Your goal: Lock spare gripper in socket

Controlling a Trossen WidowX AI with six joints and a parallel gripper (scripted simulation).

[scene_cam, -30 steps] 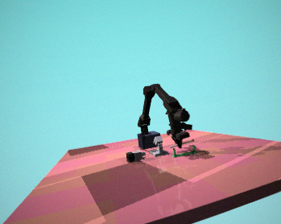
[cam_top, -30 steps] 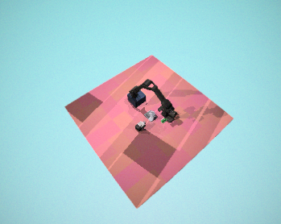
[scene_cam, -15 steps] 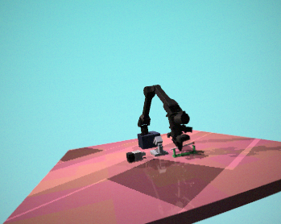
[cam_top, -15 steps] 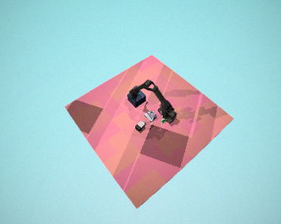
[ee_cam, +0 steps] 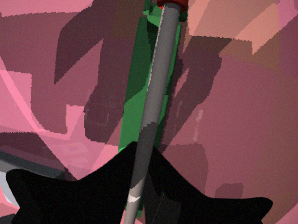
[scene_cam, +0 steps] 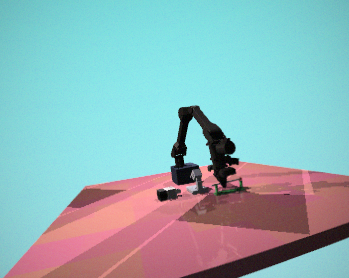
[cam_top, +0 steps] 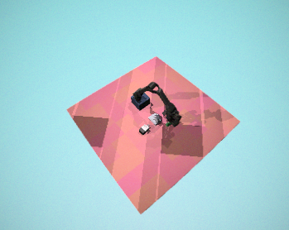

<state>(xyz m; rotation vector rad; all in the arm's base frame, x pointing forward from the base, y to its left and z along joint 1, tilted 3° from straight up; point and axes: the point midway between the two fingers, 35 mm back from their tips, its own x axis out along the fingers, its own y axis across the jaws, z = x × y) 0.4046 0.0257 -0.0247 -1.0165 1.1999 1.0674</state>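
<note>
Right now the green rest is 2 cm to the left of my gripper tip. The rest, counted from my gripper tip: spare gripper 22 cm to the right, 14 cm behind; grey mount 12 cm behind, 7 cm to the right, 3 cm above.
</note>
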